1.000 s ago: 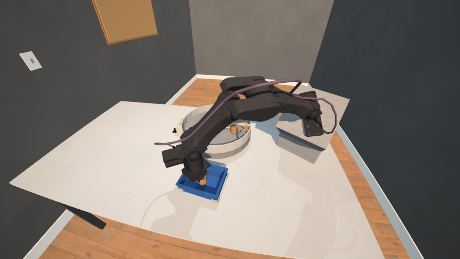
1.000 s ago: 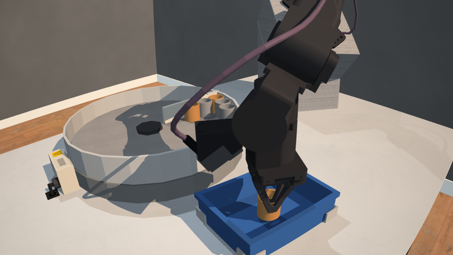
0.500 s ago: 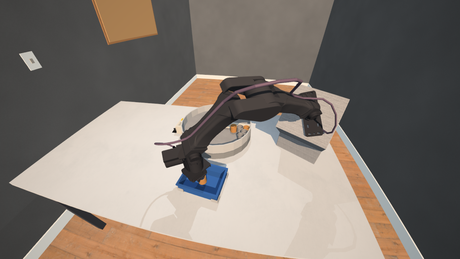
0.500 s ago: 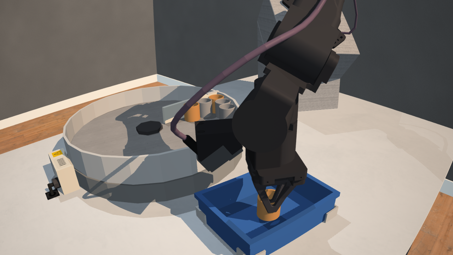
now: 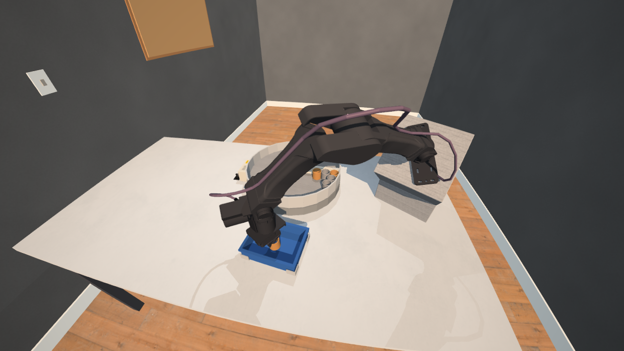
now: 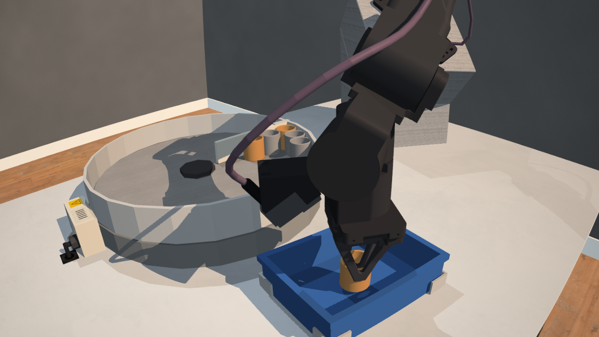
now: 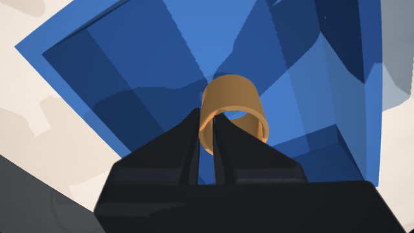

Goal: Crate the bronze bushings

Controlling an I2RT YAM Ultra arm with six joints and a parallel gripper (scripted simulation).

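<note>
My gripper is now 1 cm past the blue crate, 2 cm to the left of it and 2 cm above it. The rest, counted from my hand: round turntable 5 cm ahead, 37 cm to the right, 1 cm above.
</note>
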